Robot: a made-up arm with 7 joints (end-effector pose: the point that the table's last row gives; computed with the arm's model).
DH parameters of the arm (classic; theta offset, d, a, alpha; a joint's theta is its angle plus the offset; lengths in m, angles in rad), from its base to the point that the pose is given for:
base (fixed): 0 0 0 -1.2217
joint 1: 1.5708 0 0 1.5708
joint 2: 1.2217 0 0 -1.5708
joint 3: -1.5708 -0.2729 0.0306 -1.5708
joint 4: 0 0 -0.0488 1.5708
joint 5: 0 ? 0 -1.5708
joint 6: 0 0 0 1.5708
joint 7: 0 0 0 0
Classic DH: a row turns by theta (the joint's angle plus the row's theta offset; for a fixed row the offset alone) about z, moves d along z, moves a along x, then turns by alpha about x.
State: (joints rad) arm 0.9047 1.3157 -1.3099 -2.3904 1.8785 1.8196 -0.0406
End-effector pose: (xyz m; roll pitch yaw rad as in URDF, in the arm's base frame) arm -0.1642 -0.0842 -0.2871 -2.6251 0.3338 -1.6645
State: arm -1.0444 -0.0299 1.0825 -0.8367 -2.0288 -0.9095 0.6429
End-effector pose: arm 0.6188 0.0955 -0.1765 1.8477 -0.7805 -2.2666
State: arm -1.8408 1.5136 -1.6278 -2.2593 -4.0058 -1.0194 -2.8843
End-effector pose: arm 0.3558 -0.1170 0.0388 2.5056 0.6066 -1.6098
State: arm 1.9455 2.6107 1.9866 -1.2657 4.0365 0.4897 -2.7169
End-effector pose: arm 0.5827 0.1189 -0.0159 2.2692 -1.1167 -2.8819
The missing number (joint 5, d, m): -0.4026
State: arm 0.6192 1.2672 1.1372 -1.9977 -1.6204 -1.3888 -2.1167
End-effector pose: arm 0.2643 0.3050 0.1842 -0.6482 -0.4367 1.1758
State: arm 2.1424 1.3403 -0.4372 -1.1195 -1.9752 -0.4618 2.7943
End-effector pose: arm -0.5197 0.3287 0.0494 2.0319 1.3755 1.9636
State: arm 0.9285 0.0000 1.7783 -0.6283 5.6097 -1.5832 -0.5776
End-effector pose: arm -0.5611 0.1187 -0.3412 1.6079 0.2122 -0.4469
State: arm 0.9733 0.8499 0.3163 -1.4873 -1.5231 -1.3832 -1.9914
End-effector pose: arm 0.0240 0.4325 -0.3485 0.3200 0.4571 2.1174
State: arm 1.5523 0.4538 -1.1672 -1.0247 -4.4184 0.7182 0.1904
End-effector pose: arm -0.5518 -0.1984 -0.2291 1.5095 0.7768 2.7626
